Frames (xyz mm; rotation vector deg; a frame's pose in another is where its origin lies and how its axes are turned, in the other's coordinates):
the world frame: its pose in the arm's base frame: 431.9 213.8 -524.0 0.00 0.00 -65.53
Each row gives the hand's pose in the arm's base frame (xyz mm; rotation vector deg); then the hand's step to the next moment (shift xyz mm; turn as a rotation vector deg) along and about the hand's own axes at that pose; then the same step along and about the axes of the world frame.
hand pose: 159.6 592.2 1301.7 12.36 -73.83 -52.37
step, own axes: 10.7 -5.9 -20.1 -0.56 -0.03 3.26
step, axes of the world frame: 22.6 6.3 -2.1 -2.54 -2.03 0.59
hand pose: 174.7 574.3 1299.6 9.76 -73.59 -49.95
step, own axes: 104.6 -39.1 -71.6 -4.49 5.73 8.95
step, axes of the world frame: 127.8 -6.5 34.9 -11.20 -0.73 2.66
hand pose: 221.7 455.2 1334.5 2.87 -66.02 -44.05
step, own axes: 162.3 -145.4 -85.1 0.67 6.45 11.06
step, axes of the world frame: 220.0 -72.4 33.1 -9.85 -1.82 8.00
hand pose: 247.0 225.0 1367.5 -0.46 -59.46 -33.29
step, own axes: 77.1 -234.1 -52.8 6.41 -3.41 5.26
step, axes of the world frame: 211.1 -135.2 -26.1 2.53 -4.91 7.06
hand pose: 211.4 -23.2 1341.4 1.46 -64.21 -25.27
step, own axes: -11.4 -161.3 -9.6 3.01 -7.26 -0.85
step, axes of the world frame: 112.0 -104.6 -52.6 6.93 -3.78 0.49
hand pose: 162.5 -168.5 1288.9 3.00 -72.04 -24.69
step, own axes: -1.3 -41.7 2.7 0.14 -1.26 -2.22
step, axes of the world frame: 27.9 -28.9 -11.6 2.21 0.90 -0.92
